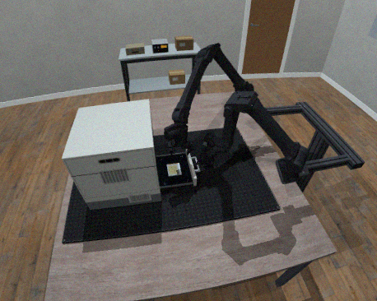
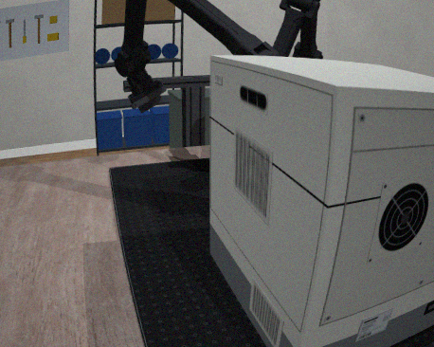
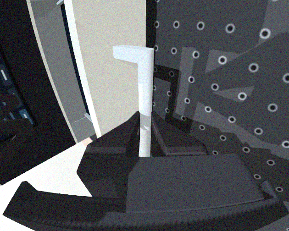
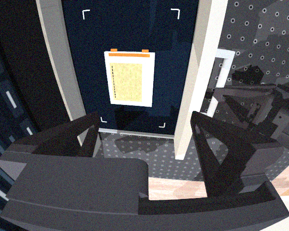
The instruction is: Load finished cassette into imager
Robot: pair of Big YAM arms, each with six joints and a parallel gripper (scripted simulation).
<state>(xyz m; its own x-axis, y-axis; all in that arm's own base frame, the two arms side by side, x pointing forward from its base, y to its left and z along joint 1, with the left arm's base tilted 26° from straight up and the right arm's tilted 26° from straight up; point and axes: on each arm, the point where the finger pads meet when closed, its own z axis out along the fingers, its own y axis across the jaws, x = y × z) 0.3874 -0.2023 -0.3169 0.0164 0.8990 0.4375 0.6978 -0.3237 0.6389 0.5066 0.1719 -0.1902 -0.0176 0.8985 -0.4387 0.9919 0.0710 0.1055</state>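
My right hand is 5 cm short of the drawer and 11 cm above it. Round my right hand: finished cassette (4 cm ahead, 1 cm to the left, 12 cm below).
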